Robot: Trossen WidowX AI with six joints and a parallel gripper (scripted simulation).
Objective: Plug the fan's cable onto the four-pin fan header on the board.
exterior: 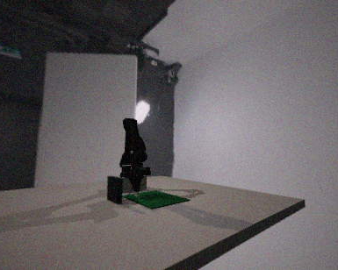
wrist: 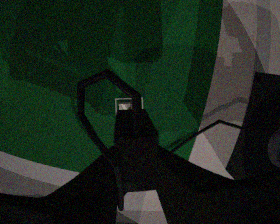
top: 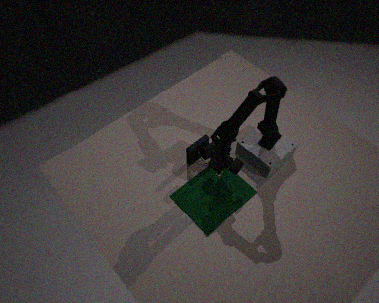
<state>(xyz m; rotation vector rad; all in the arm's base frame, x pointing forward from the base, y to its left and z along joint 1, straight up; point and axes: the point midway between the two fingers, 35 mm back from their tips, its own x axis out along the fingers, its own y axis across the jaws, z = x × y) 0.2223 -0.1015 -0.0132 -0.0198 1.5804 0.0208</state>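
Right now the fan plug is 1 cm ahead of my gripper tip and 1 cm above it. Also, from my gripper tip: green board (11 cm ahead, 4 cm to the left, 6 cm below); black fan (1 cm behind, 13 cm to the right, 2 cm above); four-pin fan header (1 cm ahead, 4 cm below).
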